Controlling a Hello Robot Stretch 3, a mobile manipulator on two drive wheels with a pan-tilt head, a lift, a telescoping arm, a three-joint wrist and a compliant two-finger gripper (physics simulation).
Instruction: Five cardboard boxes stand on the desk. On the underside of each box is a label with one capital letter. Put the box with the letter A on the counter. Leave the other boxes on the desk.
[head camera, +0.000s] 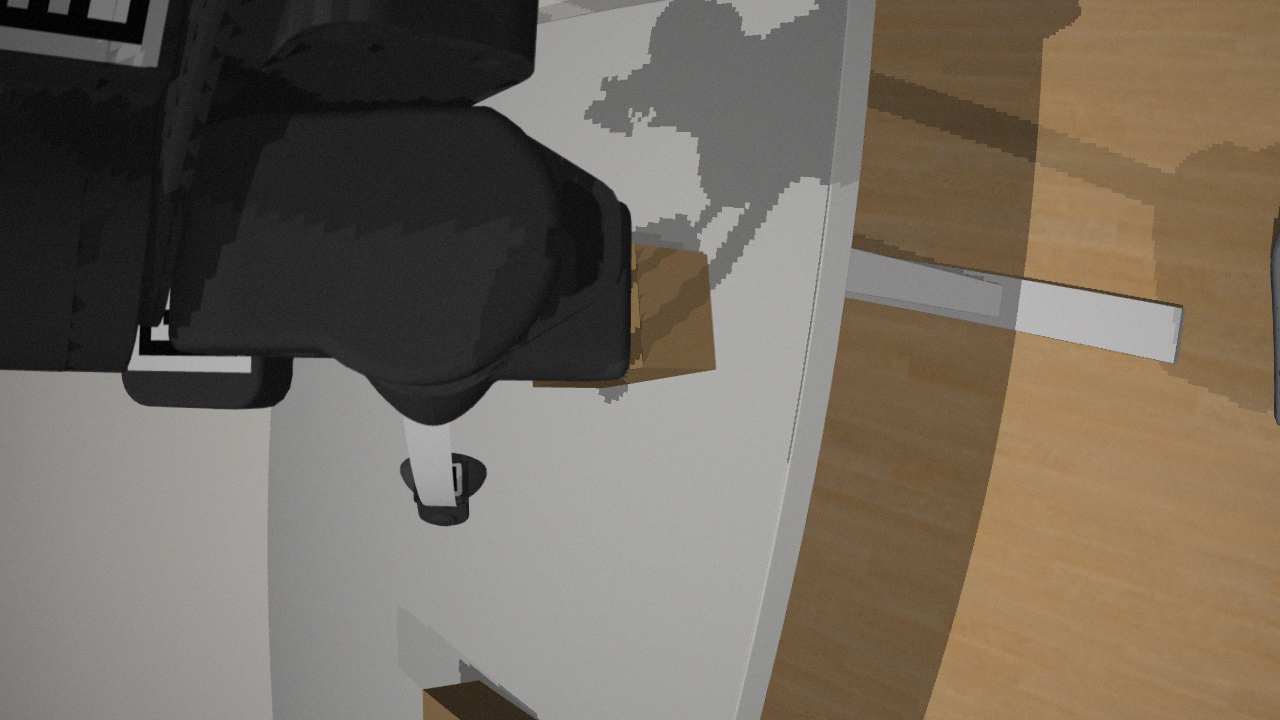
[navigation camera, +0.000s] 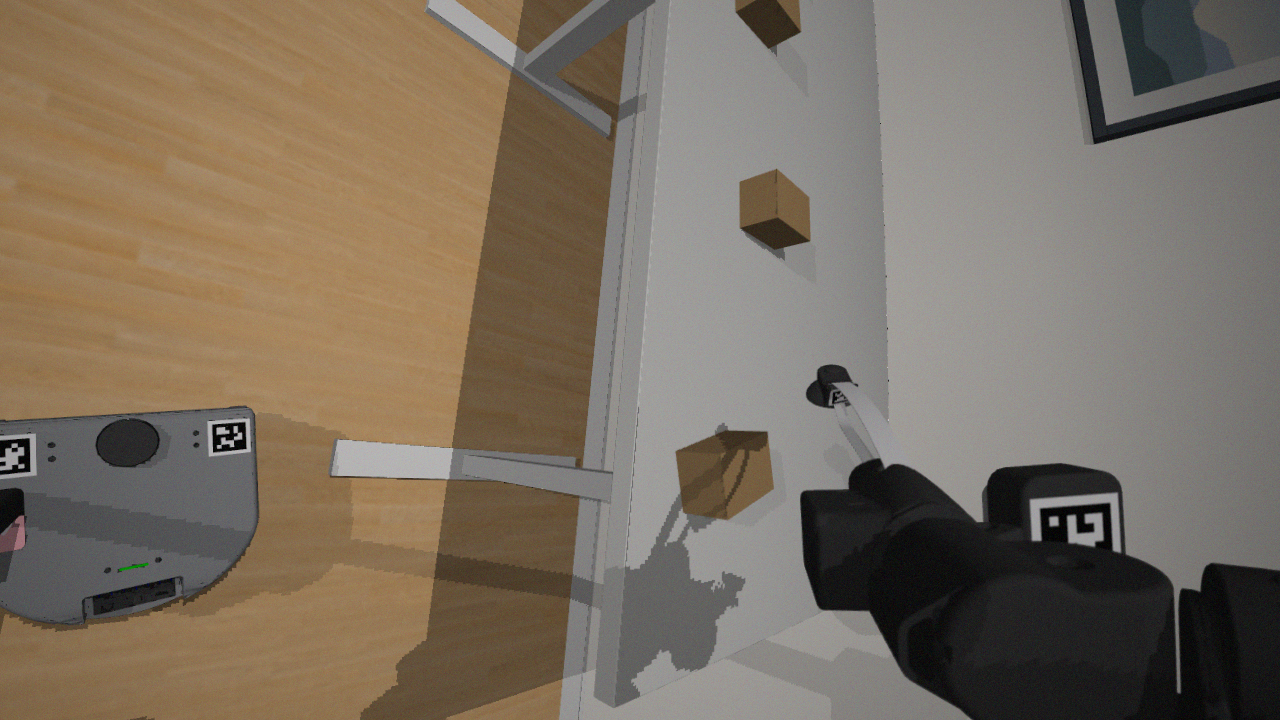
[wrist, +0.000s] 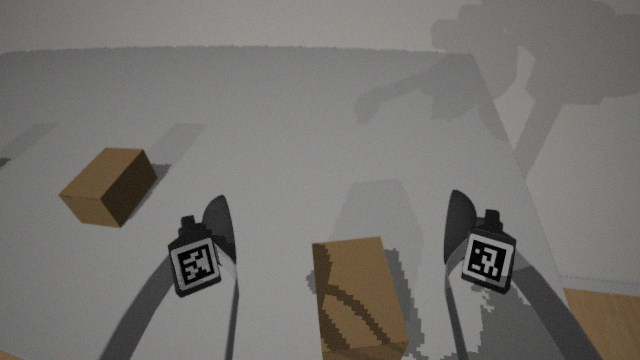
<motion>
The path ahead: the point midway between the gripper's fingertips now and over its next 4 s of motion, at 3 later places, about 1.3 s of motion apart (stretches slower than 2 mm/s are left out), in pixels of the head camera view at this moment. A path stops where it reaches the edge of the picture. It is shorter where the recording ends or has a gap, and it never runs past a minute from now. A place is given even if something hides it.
My gripper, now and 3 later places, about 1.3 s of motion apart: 444, 338; 580, 343; 635, 346; 637, 346
</motion>
